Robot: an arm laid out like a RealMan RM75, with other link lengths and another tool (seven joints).
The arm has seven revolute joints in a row. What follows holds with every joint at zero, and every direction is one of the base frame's. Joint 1 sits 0.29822 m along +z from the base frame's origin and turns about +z. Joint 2 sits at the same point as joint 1 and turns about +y. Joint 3 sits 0.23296 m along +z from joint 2 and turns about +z. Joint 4 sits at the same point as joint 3 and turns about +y. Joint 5 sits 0.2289 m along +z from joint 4 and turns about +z. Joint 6 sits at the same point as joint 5 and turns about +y. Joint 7 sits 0.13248 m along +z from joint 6 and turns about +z. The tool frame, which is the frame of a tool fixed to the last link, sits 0.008 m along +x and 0.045 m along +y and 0.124 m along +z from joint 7; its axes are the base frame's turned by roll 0.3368, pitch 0 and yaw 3.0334 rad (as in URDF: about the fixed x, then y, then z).
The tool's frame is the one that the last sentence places.
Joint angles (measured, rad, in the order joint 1, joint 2, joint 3, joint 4, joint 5, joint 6, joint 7), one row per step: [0.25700, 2.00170, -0.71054, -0.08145, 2.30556, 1.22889, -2.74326]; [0.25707, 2.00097, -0.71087, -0.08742, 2.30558, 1.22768, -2.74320]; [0.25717, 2.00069, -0.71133, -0.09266, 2.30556, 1.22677, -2.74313]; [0.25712, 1.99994, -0.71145, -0.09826, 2.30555, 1.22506, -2.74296]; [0.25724, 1.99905, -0.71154, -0.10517, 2.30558, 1.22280, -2.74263]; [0.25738, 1.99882, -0.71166, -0.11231, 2.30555, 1.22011, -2.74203]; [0.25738, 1.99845, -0.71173, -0.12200, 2.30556, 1.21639, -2.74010]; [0.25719, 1.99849, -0.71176, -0.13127, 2.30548, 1.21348, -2.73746]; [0.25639, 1.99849, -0.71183, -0.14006, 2.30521, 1.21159, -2.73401]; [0.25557, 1.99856, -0.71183, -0.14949, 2.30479, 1.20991, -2.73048]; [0.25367, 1.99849, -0.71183, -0.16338, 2.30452, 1.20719, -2.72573]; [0.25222, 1.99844, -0.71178, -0.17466, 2.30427, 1.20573, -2.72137]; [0.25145, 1.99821, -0.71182, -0.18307, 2.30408, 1.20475, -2.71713]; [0.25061, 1.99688, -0.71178, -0.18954, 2.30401, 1.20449, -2.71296]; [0.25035, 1.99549, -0.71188, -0.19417, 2.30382, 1.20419, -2.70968]
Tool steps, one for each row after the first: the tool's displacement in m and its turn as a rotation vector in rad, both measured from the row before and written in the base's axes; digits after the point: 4 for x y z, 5 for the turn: [-0.0002, 0.0011, 0.0018, 0.00221, -0.00476, 0.00261]; [-0.0003, 0.0009, 0.0013, 0.00172, -0.00385, 0.00255]; [0.0000, 0.0010, 0.0017, 0.00204, -0.00441, 0.00171]; [0.0000, 0.0013, 0.0021, 0.00255, -0.00527, 0.00211]; [-0.0001, 0.0013, 0.0018, 0.00228, -0.00456, 0.00187]; [-0.0001, 0.0017, 0.0025, 0.00324, -0.00509, 0.00215]; [-0.0003, 0.0015, 0.0023, 0.00319, -0.00368, 0.00244]; [-0.0004, 0.0011, 0.0022, 0.00312, -0.00260, 0.00254]; [-0.0005, 0.0012, 0.0024, 0.00338, -0.00290, 0.00312]; [-0.0004, 0.0015, 0.0036, 0.00525, -0.00478, 0.00360]; [-0.0006, 0.0013, 0.0030, 0.00449, -0.00334, 0.00370]; [-0.0006, 0.0011, 0.0024, 0.00334, -0.00171, 0.00317]; [-0.0003, 0.0008, 0.0024, 0.00311, -0.00146, 0.00259]; [-0.0003, 0.0007, 0.0019, 0.00205, -0.00126, 0.00217]
